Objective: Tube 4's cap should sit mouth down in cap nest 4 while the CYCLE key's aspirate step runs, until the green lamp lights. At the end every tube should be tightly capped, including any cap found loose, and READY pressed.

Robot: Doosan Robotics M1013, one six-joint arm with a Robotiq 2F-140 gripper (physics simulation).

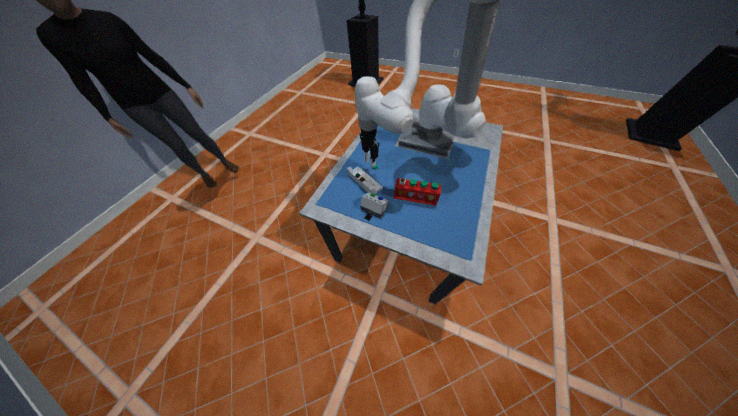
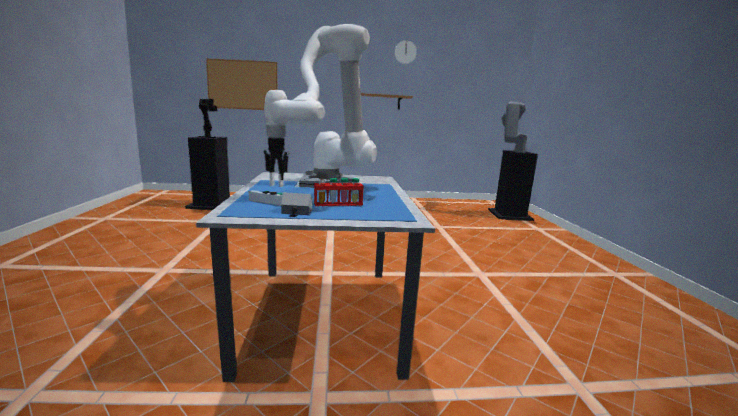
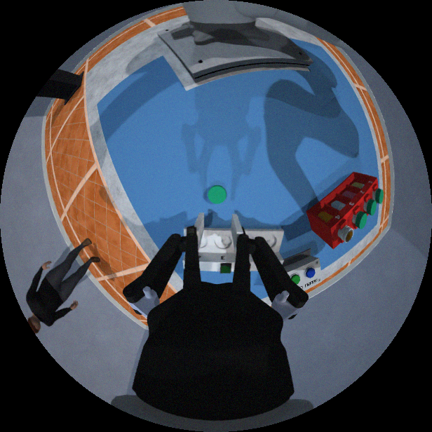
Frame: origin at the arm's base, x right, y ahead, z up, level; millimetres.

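Where they show: gripper, fingertip midpoint: (image 1: 370, 163) (image 2: 276, 186); arm's base, link origin: (image 1: 428, 130) (image 2: 326, 176).
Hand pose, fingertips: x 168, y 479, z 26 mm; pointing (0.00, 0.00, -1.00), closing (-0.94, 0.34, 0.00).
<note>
Things, the pixels of their centre, and the offset from my fingertips.
- loose green cap, body centre: (image 1: 374, 166) dy -33, dx -9, dz -50 mm
- white cap nest tray, body centre: (image 2: 273, 196) (image 1: 364, 177) dy +89, dx -11, dz -30 mm
- red rack, body centre: (image 2: 338, 193) (image 1: 416, 191) dy +59, dx -311, dz -5 mm
- uncapped end tube, body centre: (image 2: 322, 191) (image 1: 401, 187) dy +82, dx -236, dz +6 mm
- grey key box, body centre: (image 2: 297, 201) (image 1: 374, 203) dy +222, dx -155, dz -15 mm
A loose green cap (image 3: 217, 194) (image 1: 374, 166) lies on the blue mat. My gripper (image 3: 217, 220) (image 1: 370, 159) (image 2: 276, 183) is partly open, with nothing between its fingers; it hangs above the mat near the cap. The white cap nest tray (image 3: 267, 234) (image 1: 373, 186) (image 2: 260, 196) lies beyond the cap; the fingers hide some nests. A dark green lamp (image 3: 225, 268) shows on its front, unlit. In the red rack (image 3: 322, 233) (image 1: 417, 201) (image 2: 338, 184), the uncapped end tube (image 3: 346, 234) (image 1: 402, 181) stands beside the mark 4. The other three tubes wear green caps.
A grey key box (image 1: 373, 205) (image 2: 296, 202) with a green button (image 3: 296, 279) and a blue button (image 3: 310, 272) stands beside the tray. The arm's base plate (image 3: 235, 55) is at the back of the table. A person (image 1: 118, 67) stands left of the table.
</note>
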